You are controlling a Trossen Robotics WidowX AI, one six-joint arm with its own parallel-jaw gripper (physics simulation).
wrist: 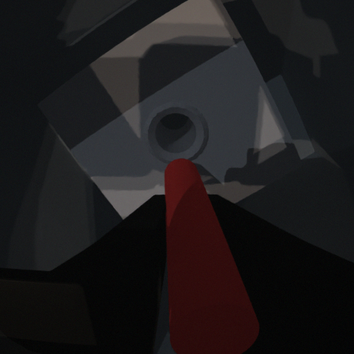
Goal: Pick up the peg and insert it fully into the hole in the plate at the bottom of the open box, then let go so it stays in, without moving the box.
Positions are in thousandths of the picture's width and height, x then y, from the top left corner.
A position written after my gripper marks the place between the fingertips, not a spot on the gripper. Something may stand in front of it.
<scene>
In view: my gripper (521,583), a red peg (586,846), a plate (306,323) and a box (168,597).
</scene>
